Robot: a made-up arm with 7 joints.
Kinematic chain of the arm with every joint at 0, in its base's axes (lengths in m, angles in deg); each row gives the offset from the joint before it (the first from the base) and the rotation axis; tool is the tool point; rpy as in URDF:
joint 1: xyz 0 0 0.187 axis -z
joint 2: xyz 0 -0.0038 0.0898 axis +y
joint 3: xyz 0 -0.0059 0.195 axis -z
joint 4: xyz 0 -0.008 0.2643 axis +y
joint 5: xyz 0 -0.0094 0.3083 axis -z
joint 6: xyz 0 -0.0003 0.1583 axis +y
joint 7: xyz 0 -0.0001 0.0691 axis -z
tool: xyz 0 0 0 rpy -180 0 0
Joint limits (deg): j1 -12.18..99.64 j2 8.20..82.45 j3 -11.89..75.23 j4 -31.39..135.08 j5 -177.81..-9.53 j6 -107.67..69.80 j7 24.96..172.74
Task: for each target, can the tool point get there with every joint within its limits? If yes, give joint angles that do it. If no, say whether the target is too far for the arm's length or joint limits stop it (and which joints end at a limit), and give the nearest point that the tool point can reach.
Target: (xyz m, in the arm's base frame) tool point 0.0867 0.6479 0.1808
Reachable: no: joint limits stop it (at a limit: joint 1, joint 3, joint 4, joint 6) | nearest point 0.2873 0.1722 0.1393 | short by 0.518 m
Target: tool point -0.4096 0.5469 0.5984
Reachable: no: joint limits stop it (at a limit: joint 1, joint 2, joint 3) | nearest point -0.4119 0.0217 0.4916 | short by 0.536 m
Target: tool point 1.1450 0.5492 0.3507
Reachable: no: too far | nearest point 0.8895 0.3589 0.4334 | short by 0.329 m
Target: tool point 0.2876 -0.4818 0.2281
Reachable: yes | joints 8.29 61.06 67.99 108.78 -79.34 56.01 145.05
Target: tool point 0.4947 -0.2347 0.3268
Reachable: yes | joints 28.96 23.76 -2.06 110.55 -75.08 41.31 88.13
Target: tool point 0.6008 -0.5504 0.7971
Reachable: yes | joints 26.03 51.26 58.03 26.26 -83.83 -25.09 146.57
